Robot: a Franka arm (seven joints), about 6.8 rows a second.
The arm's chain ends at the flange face. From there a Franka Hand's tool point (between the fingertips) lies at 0.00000 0.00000 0.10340 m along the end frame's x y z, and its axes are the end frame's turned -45 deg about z.
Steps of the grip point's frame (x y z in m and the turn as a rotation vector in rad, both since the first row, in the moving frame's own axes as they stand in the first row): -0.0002 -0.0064 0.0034 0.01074 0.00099 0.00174; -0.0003 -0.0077 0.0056 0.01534 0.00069 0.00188; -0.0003 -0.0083 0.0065 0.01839 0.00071 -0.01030; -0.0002 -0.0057 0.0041 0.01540 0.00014 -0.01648; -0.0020 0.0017 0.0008 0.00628 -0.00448 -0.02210; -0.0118 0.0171 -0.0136 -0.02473 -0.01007 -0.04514; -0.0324 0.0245 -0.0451 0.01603 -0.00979 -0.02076
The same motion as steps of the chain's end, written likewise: -0.0040 -0.0035 0.0034 0.00829 -0.00689 0.00174; -0.0046 -0.0041 0.0056 0.01133 -0.01036 0.00188; -0.0048 -0.0043 0.0065 0.01351 -0.01250 -0.01030; -0.0030 -0.0028 0.0041 0.01099 -0.01079 -0.01648; 0.0006 0.0027 0.0008 0.00127 -0.00761 -0.02210; 0.0026 0.0179 -0.0136 -0.02461 0.01037 -0.04514; -0.0037 0.0407 -0.0451 0.00441 -0.01826 -0.02076
